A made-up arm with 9 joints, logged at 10 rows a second.
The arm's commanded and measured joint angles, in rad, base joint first. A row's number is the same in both.
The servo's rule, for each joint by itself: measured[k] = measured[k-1] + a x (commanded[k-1-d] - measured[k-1]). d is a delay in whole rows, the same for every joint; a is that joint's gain. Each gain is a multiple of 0.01, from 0.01 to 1. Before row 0 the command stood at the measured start. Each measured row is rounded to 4 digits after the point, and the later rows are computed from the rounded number. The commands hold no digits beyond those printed.
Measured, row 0:
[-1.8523, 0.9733, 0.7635, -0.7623, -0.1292, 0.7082, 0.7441, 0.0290, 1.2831]
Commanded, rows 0 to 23:
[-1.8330, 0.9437, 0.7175, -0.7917, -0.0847, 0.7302, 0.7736, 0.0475, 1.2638]
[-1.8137, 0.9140, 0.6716, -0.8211, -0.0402, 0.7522, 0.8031, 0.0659, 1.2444]
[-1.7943, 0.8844, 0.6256, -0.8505, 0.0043, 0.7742, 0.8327, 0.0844, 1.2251]
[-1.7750, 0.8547, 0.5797, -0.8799, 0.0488, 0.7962, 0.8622, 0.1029, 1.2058]
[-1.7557, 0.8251, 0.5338, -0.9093, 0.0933, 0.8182, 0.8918, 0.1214, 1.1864]
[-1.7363, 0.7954, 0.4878, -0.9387, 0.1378, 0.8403, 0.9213, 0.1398, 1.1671]
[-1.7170, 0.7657, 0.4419, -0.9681, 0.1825, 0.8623, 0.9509, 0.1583, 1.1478]
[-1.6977, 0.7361, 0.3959, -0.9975, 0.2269, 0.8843, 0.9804, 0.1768, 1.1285]
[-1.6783, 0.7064, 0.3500, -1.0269, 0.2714, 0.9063, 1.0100, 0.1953, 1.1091]
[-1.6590, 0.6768, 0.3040, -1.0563, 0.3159, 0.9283, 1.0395, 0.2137, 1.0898]
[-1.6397, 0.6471, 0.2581, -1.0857, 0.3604, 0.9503, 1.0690, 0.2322, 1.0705]
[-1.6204, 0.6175, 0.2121, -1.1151, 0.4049, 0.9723, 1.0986, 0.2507, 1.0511]
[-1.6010, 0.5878, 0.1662, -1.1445, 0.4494, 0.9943, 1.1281, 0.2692, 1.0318]
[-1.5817, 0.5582, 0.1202, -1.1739, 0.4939, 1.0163, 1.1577, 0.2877, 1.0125]
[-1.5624, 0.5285, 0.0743, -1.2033, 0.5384, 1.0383, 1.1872, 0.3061, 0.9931]
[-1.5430, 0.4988, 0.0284, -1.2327, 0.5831, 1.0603, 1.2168, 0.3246, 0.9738]
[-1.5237, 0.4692, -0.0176, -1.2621, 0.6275, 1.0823, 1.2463, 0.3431, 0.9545]
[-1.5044, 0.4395, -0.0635, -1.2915, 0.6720, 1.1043, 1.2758, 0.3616, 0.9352]
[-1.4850, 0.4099, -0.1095, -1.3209, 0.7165, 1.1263, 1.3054, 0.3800, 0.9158]
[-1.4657, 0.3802, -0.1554, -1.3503, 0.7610, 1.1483, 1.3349, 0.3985, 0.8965]
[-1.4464, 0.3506, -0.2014, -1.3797, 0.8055, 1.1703, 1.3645, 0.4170, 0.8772]
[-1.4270, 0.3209, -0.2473, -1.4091, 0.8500, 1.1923, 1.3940, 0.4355, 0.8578]
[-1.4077, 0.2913, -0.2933, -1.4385, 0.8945, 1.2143, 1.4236, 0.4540, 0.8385]
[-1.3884, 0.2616, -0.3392, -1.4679, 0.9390, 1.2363, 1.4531, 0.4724, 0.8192]
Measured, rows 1 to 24:
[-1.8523, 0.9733, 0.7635, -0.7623, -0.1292, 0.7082, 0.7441, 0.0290, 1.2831]
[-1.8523, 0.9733, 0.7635, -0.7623, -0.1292, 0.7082, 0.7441, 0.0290, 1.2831]
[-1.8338, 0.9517, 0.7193, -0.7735, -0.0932, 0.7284, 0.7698, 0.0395, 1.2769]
[-1.8145, 0.9242, 0.6735, -0.7916, -0.0503, 0.7503, 0.7988, 0.0545, 1.2665]
[-1.7951, 0.8951, 0.6275, -0.8140, -0.0061, 0.7723, 0.8283, 0.0715, 1.2533]
[-1.7758, 0.8656, 0.5816, -0.8390, 0.0384, 0.7943, 0.8578, 0.0894, 1.2381]
[-1.7565, 0.8360, 0.5357, -0.8657, 0.0829, 0.8163, 0.8874, 0.1076, 1.2216]
[-1.7371, 0.8064, 0.4897, -0.8934, 0.1274, 0.8384, 0.9169, 0.1260, 1.2042]
[-1.7178, 0.7767, 0.4438, -0.9218, 0.1720, 0.8604, 0.9465, 0.1444, 1.1862]
[-1.6985, 0.7471, 0.3978, -0.9506, 0.2165, 0.8824, 0.9760, 0.1629, 1.1677]
[-1.6791, 0.7174, 0.3519, -0.9796, 0.2610, 0.9044, 1.0056, 0.1814, 1.1489]
[-1.6598, 0.6878, 0.3059, -1.0087, 0.3055, 0.9264, 1.0351, 0.1998, 1.1300]
[-1.6405, 0.6581, 0.2600, -1.0380, 0.3500, 0.9484, 1.0646, 0.2183, 1.1110]
[-1.6212, 0.6285, 0.2140, -1.0673, 0.3945, 0.9704, 1.0942, 0.2368, 1.0918]
[-1.6018, 0.5988, 0.1681, -1.0966, 0.4390, 0.9924, 1.1237, 0.2553, 1.0726]
[-1.5825, 0.5692, 0.1221, -1.1260, 0.4835, 1.0144, 1.1533, 0.2738, 1.0534]
[-1.5632, 0.5395, 0.0762, -1.1554, 0.5280, 1.0364, 1.1828, 0.2922, 1.0341]
[-1.5438, 0.5098, 0.0303, -1.1848, 0.5726, 1.0584, 1.2124, 0.3107, 1.0148]
[-1.5245, 0.4802, -0.0157, -1.2142, 0.6171, 1.0804, 1.2419, 0.3292, 0.9955]
[-1.5052, 0.4505, -0.0616, -1.2436, 0.6616, 1.1024, 1.2714, 0.3477, 0.9762]
[-1.4858, 0.4209, -0.1076, -1.2730, 0.7061, 1.1244, 1.3010, 0.3661, 0.9569]
[-1.4665, 0.3912, -0.1535, -1.3024, 0.7506, 1.1464, 1.3305, 0.3846, 0.9376]
[-1.4472, 0.3616, -0.1995, -1.3318, 0.7951, 1.1684, 1.3601, 0.4031, 0.9183]
[-1.4278, 0.3319, -0.2454, -1.3612, 0.8396, 1.1904, 1.3896, 0.4216, 0.8989]
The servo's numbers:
d 2
a 0.96 0.73 0.96 0.38 0.81 0.92 0.87 0.57 0.32

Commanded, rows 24 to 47:
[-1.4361, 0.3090, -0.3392, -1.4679, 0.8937, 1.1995, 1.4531, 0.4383, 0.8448]
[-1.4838, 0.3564, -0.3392, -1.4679, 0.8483, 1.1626, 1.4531, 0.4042, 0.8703]
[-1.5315, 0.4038, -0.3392, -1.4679, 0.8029, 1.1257, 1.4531, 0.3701, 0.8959]
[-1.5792, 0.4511, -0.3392, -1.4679, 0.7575, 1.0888, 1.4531, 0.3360, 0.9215]
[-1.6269, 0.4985, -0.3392, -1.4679, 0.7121, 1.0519, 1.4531, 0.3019, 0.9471]
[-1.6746, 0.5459, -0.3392, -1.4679, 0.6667, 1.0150, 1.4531, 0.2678, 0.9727]
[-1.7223, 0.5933, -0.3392, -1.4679, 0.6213, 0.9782, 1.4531, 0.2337, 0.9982]
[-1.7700, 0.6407, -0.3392, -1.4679, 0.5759, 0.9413, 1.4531, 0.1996, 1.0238]
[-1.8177, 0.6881, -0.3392, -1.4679, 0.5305, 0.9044, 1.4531, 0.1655, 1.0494]
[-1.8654, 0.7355, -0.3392, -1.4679, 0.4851, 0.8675, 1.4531, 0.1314, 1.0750]
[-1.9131, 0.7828, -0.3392, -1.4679, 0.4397, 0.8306, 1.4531, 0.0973, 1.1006]
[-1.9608, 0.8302, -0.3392, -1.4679, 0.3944, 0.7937, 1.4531, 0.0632, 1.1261]
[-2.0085, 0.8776, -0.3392, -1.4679, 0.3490, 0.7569, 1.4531, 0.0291, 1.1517]
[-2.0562, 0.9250, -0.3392, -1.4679, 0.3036, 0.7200, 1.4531, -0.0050, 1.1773]
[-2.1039, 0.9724, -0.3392, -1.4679, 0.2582, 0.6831, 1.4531, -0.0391, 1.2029]
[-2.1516, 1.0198, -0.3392, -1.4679, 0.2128, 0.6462, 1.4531, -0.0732, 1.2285]
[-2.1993, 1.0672, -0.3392, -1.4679, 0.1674, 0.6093, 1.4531, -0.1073, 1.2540]
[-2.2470, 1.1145, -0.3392, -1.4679, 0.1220, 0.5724, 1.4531, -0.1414, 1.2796]
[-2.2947, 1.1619, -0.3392, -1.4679, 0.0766, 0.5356, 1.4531, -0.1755, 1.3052]
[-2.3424, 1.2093, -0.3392, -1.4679, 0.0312, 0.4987, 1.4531, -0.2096, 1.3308]
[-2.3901, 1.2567, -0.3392, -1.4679, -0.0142, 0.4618, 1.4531, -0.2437, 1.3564]
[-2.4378, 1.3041, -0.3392, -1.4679, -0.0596, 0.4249, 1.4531, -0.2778, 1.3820]
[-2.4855, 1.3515, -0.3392, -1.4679, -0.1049, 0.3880, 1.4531, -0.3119, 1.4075]
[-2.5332, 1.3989, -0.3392, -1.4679, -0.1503, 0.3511, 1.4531, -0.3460, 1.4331]
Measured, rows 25 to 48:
[-1.4085, 0.3023, -0.2914, -1.3906, 0.8841, 1.2124, 1.4192, 0.4401, 0.8796]
[-1.3892, 0.2726, -0.3373, -1.4200, 0.9286, 1.2344, 1.4487, 0.4585, 0.8603]
[-1.4342, 0.2992, -0.3391, -1.4382, 0.9003, 1.2023, 1.4525, 0.4470, 0.8553]
[-1.4818, 0.3410, -0.3392, -1.4495, 0.8582, 1.1658, 1.4530, 0.4226, 0.8601]
[-1.5295, 0.3868, -0.3392, -1.4565, 0.8134, 1.1289, 1.4531, 0.3927, 0.8716]
[-1.5772, 0.4337, -0.3392, -1.4608, 0.7681, 1.0920, 1.4531, 0.3604, 0.8876]
[-1.6249, 0.4810, -0.3392, -1.4635, 0.7227, 1.0551, 1.4531, 0.3271, 0.9066]
[-1.6726, 0.5284, -0.3392, -1.4652, 0.6773, 1.0182, 1.4531, 0.2933, 0.9278]
[-1.7203, 0.5758, -0.3392, -1.4662, 0.6319, 0.9814, 1.4531, 0.2593, 0.9503]
[-1.7680, 0.6232, -0.3392, -1.4668, 0.5865, 0.9445, 1.4531, 0.2253, 0.9738]
[-1.8157, 0.6706, -0.3392, -1.4672, 0.5411, 0.9076, 1.4531, 0.1912, 0.9980]
[-1.8634, 0.7180, -0.3392, -1.4675, 0.4957, 0.8707, 1.4531, 0.1571, 1.0226]
[-1.9111, 0.7653, -0.3392, -1.4677, 0.4503, 0.8338, 1.4531, 0.1230, 1.0476]
[-1.9588, 0.8127, -0.3392, -1.4678, 0.4050, 0.7969, 1.4531, 0.0889, 1.0727]
[-2.0065, 0.8601, -0.3392, -1.4678, 0.3596, 0.7601, 1.4531, 0.0548, 1.0980]
[-2.0542, 0.9075, -0.3392, -1.4678, 0.3142, 0.7232, 1.4531, 0.0207, 1.1234]
[-2.1019, 0.9549, -0.3392, -1.4678, 0.2688, 0.6863, 1.4531, -0.0134, 1.1488]
[-2.1496, 1.0023, -0.3392, -1.4678, 0.2234, 0.6494, 1.4531, -0.0475, 1.1743]
[-2.1973, 1.0497, -0.3392, -1.4678, 0.1780, 0.6125, 1.4531, -0.0816, 1.1998]
[-2.2450, 1.0970, -0.3392, -1.4678, 0.1326, 0.5756, 1.4531, -0.1157, 1.2253]
[-2.2927, 1.1444, -0.3392, -1.4678, 0.0872, 0.5388, 1.4531, -0.1498, 1.2509]
[-2.3404, 1.1918, -0.3392, -1.4678, 0.0418, 0.5019, 1.4531, -0.1839, 1.2765]
[-2.3881, 1.2392, -0.3392, -1.4678, -0.0036, 0.4650, 1.4531, -0.2180, 1.3021]
[-2.4358, 1.2866, -0.3392, -1.4678, -0.0490, 0.4281, 1.4531, -0.2521, 1.3277]

